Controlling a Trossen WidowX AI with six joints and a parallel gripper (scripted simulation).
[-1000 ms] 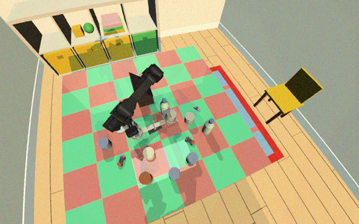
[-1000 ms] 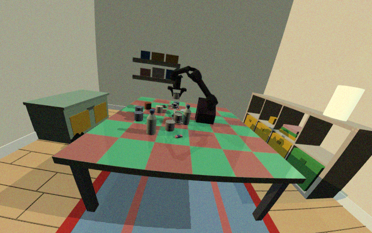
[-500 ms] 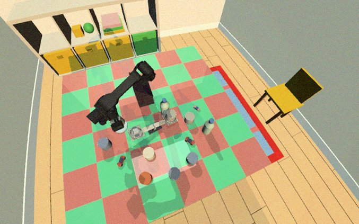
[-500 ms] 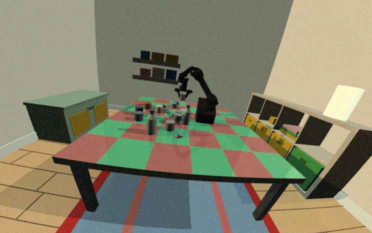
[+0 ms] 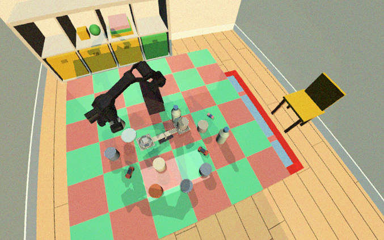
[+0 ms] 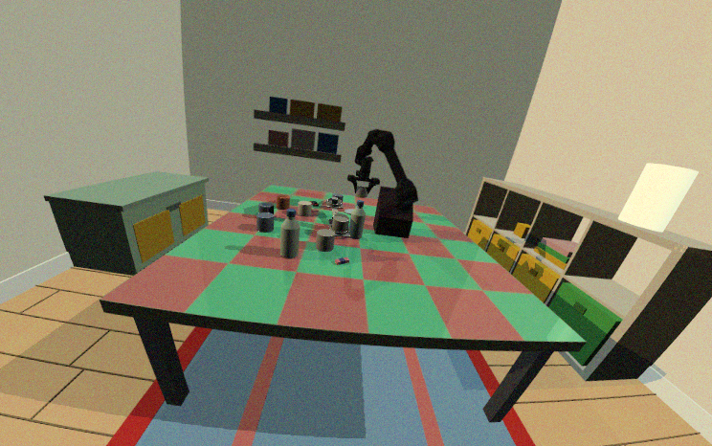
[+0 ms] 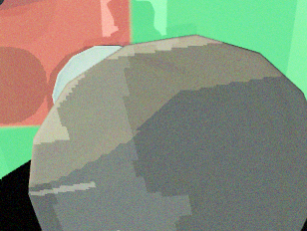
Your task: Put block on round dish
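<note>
Right now my gripper tip is 110 mm above the round pale dish, 30 mm to the right of it and 30 mm short of it. The rest, counted from my gripper tip: balance beam (250 mm to the left, 120 mm ahead, 80 mm below); then cream cylinder (280 mm ahead, 170 mm to the left, 80 mm below); then small balance (250 mm to the left, 130 mm ahead, 90 mm below).
</note>
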